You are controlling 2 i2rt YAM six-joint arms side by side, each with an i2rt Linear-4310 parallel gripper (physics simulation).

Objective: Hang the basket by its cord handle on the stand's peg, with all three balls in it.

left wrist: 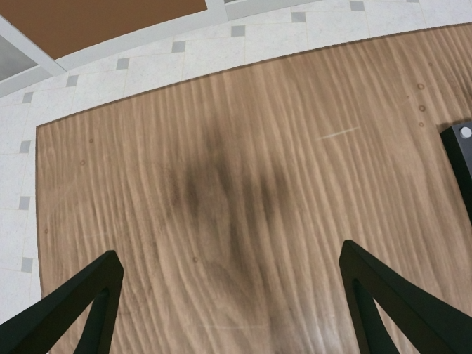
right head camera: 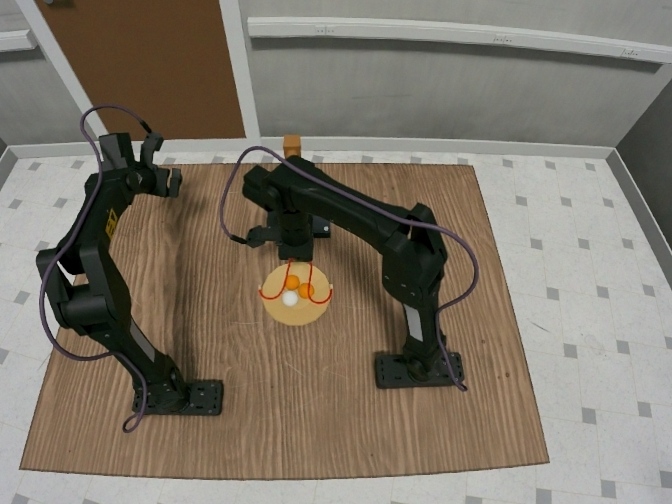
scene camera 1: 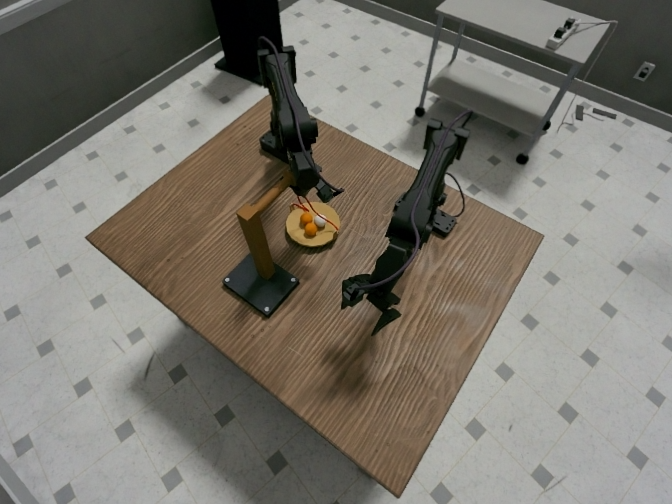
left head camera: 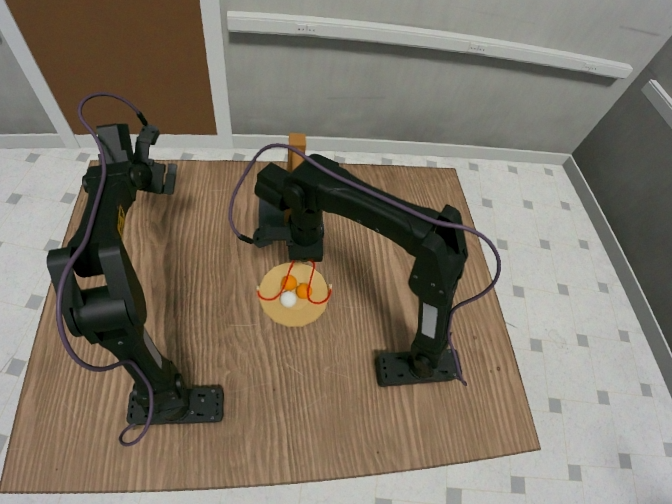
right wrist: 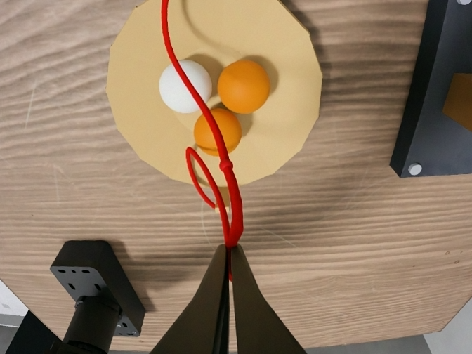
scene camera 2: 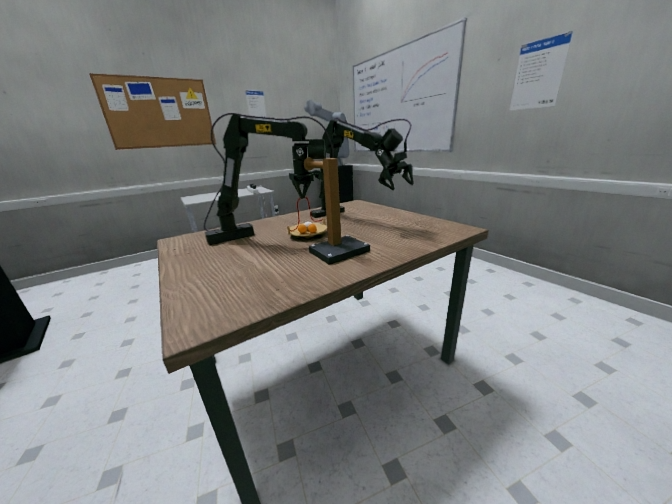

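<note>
The round tan basket (left head camera: 293, 319) (scene camera 1: 321, 236) (right wrist: 280, 145) sits upright on the table. A white ball (right wrist: 185, 92) and two orange balls (right wrist: 244, 86) (right wrist: 206, 134) lie in it. My right gripper (scene camera 2: 302, 196) (right wrist: 229, 253) is shut on the red cord handle (scene camera 2: 298, 209) (right wrist: 237, 210), pointing down above the basket; the cord's sides hang slack near the rim. The stand's wooden post (scene camera 1: 256, 244) (scene camera 2: 332, 203) rises behind, with its peg (scene camera 1: 271, 196) (scene camera 2: 314, 163) level with my right arm's wrist; my right arm hides the peg in the head views. My left gripper (scene camera 2: 401, 187) (left wrist: 228, 256) is open and empty.
The stand's black base (scene camera 1: 276, 290) (scene camera 2: 347, 250) rests near the table's far edge in the head views. My left arm reaches over the left part of the table in the head views. A white cart (scene camera 1: 504, 27) stands on the floor beyond the arms in scene camera 1.
</note>
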